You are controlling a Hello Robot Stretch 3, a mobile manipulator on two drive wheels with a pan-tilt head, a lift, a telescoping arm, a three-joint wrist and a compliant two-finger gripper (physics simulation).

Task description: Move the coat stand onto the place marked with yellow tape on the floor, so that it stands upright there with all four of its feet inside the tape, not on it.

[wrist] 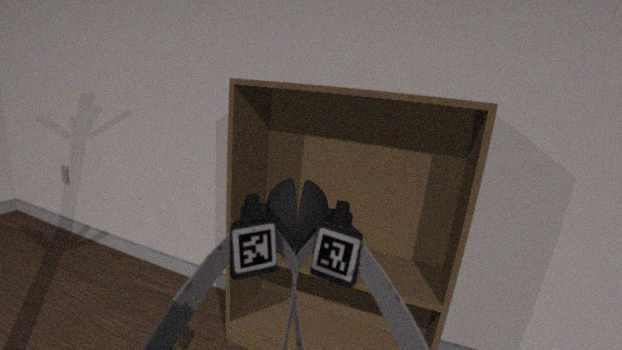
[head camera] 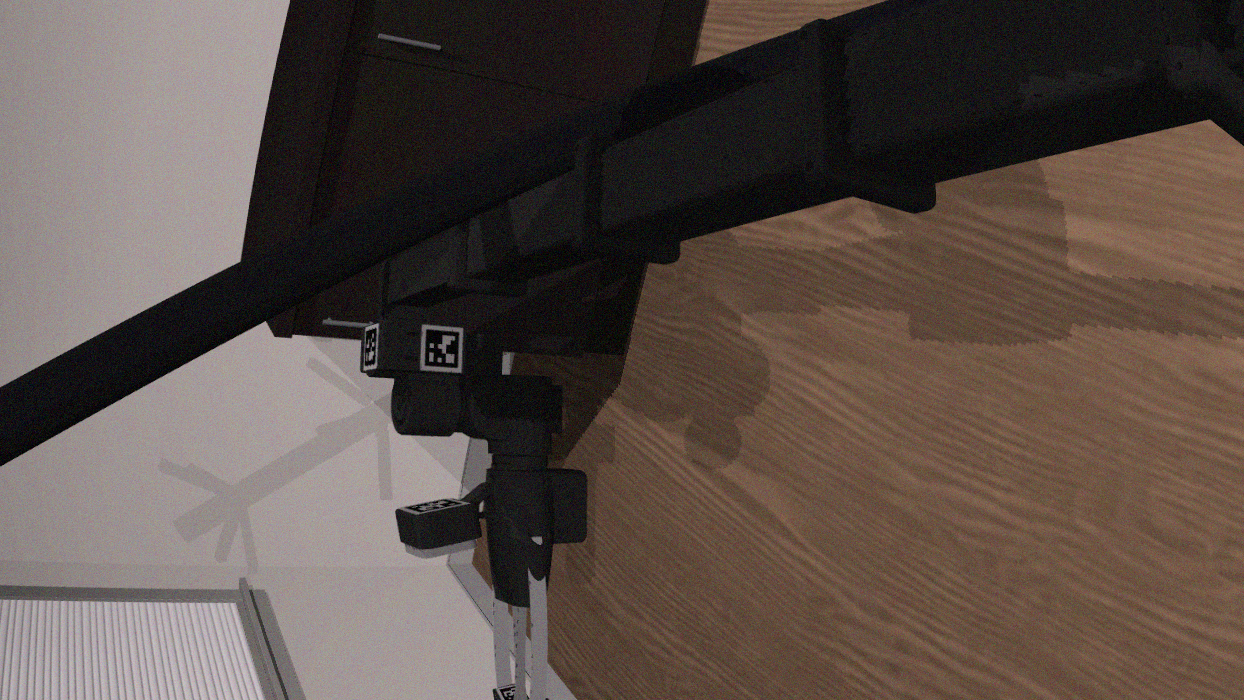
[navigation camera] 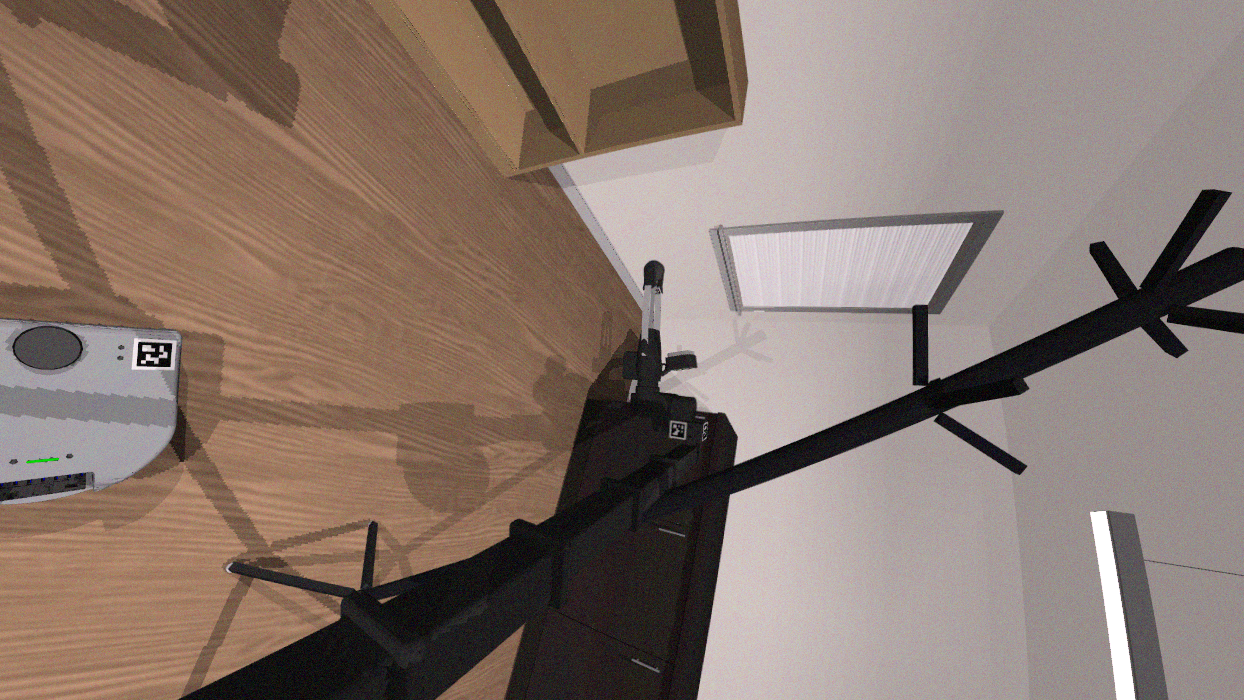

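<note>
The coat stand is a tall black pole with peg-like hooks near its top in the navigation camera view. The pole runs close along the telescoping arm and is partly hidden by it. Some of its thin black feet show low in the navigation view, beside the arm and over the wood floor. The stand looks roughly upright; whether it touches the arm I cannot tell. My gripper is shut and empty, its fingertips nearly together, beyond the pole. In the head view its fingers run off the bottom edge. The yellow tape does not show.
A dark cabinet with metal handles stands under and behind the arm, close to the wrist. An open wooden shelf unit stands against the wall past the gripper. My grey base is at the navigation view's left. A window is in the wall.
</note>
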